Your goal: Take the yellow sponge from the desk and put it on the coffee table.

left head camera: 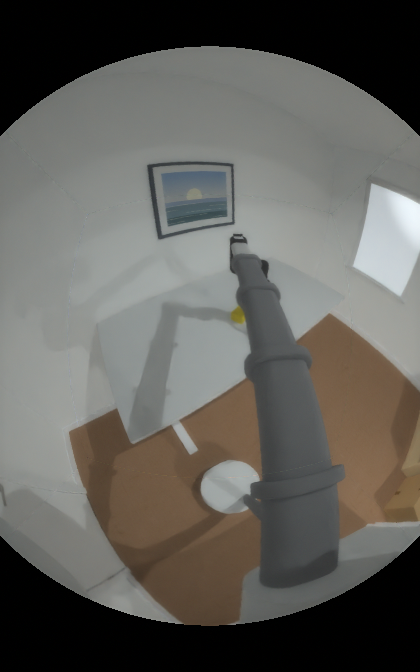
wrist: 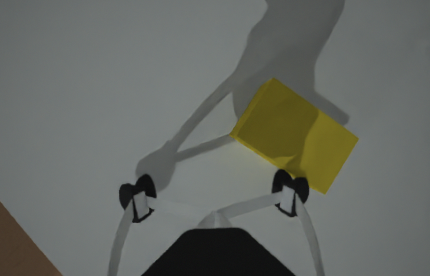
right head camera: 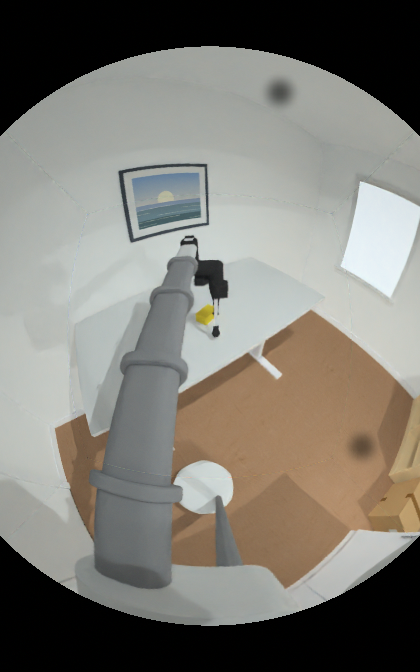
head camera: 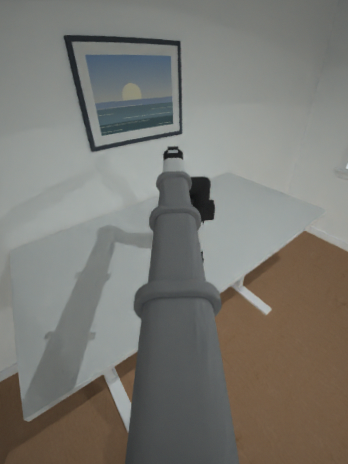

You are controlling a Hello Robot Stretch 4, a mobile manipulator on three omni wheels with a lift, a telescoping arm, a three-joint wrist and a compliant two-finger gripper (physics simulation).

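Places are measured from the robot's base along level axes (x right, y down, z ahead), in metres.
Pixels of known places: gripper, fingertip midpoint: (wrist: 214,187).
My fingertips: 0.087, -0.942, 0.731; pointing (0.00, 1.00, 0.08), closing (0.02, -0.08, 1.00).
Behind a point stands the place of what it marks, as x, y, z.
The yellow sponge (left head camera: 238,315) (right head camera: 204,314) (wrist: 295,135) @(0.041, -0.967, 0.805) lies flat on the white desk (head camera: 260,210) @(0.480, -0.922, 1.070) (left head camera: 210,350) (right head camera: 270,290) (wrist: 75,100) @(-0.007, -0.922, 0.596). In the head camera view the arm hides it. My gripper (right head camera: 215,322) (wrist: 214,187) @(0.087, -0.942, 0.731) is open and empty, above the desk. In the wrist view the sponge lies beyond the fingertips and to the right, turned at an angle; the right fingertip overlaps its near edge in the picture. The finger shadows fall apart from the tips. I cannot make out the coffee table in these views.
The long grey arm (head camera: 182,360) @(0.002, -1.361, 0.157) (left head camera: 290,415) (right head camera: 145,415) reaches over the desk. A round white top (left head camera: 227,487) (right head camera: 207,487) stands near my base. Cardboard boxes (left head camera: 406,500) (right head camera: 395,515) are at the right. A framed picture (head camera: 132,95) @(-0.186, -1.493, 1.243) hangs on the wall behind the desk.
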